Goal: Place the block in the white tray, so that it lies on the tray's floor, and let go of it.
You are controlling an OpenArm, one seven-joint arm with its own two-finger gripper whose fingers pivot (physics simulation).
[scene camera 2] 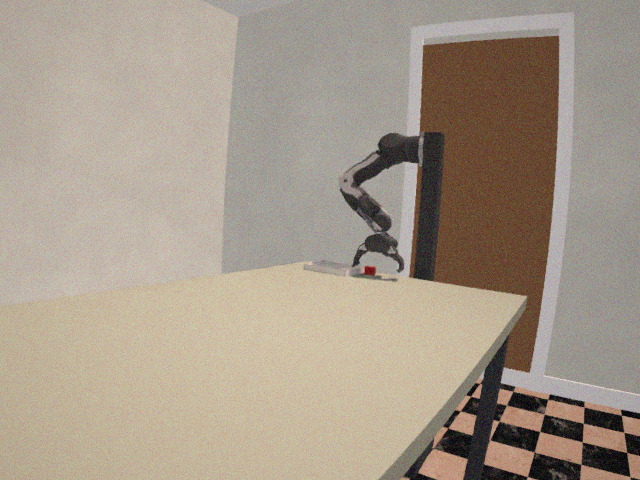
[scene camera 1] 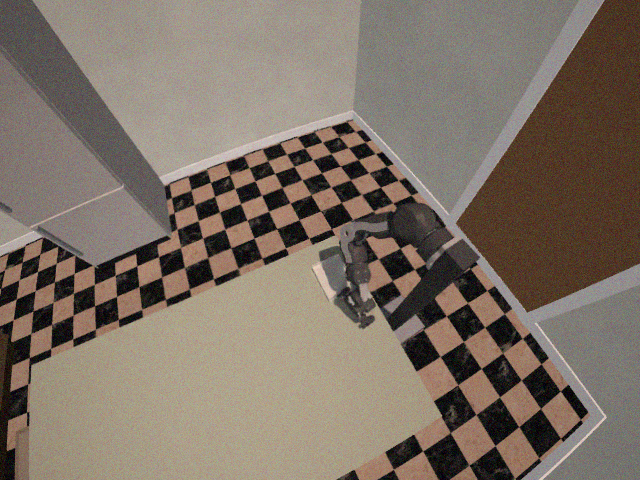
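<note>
The red block [scene camera 2: 369,270] is small and sits low at the table's far end, to the right of the white tray [scene camera 1: 323,282] [scene camera 2: 325,270] in scene camera 2. It does not show in scene camera 1, where the arm covers that spot. The tray is shallow, and part of it is hidden by the arm in scene camera 1. My gripper [scene camera 1: 356,308] [scene camera 2: 377,267] points down, with its fingers spread wide on both sides of the block. The block appears apart from both fingers. The left finger in scene camera 2 is close to the tray's right end.
The pale table top [scene camera 1: 206,361] [scene camera 2: 232,361] reaches away from the arm. The arm's dark post [scene camera 1: 431,286] [scene camera 2: 430,206] stands beyond the table edge near the gripper. The arm's bent elbow [scene camera 1: 347,232] [scene camera 2: 345,181] is above the tray side.
</note>
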